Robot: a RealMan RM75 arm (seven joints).
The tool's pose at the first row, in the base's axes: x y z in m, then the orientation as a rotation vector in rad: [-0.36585, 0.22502, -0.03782, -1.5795, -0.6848, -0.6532]
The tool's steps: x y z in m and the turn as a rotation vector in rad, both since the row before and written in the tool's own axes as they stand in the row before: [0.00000, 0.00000, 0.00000, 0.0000, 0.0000, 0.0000]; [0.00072, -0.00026, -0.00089, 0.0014, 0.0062, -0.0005]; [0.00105, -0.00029, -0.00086, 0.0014, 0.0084, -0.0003]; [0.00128, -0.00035, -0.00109, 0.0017, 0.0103, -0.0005]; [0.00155, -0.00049, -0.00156, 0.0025, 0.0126, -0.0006]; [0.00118, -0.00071, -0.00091, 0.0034, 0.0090, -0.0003]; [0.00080, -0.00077, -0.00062, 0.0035, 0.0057, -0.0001]
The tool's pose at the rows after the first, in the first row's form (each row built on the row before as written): [-0.36585, 0.22502, -0.03782, -1.5795, -0.6848, -0.6532]; [-0.36559, 0.22420, -0.03702, -1.5755, -0.6809, -0.6576]; [-0.36513, 0.22343, -0.03596, -1.5706, -0.6752, -0.6635]; [-0.36458, 0.22244, -0.03467, -1.5645, -0.6684, -0.6708]; [-0.36398, 0.22099, -0.03305, -1.5566, -0.6601, -0.6795]; [-0.36377, 0.22017, -0.03163, -1.5495, -0.6545, -0.6849]; [-0.36385, 0.21963, -0.03048, -1.5438, -0.6512, -0.6877]
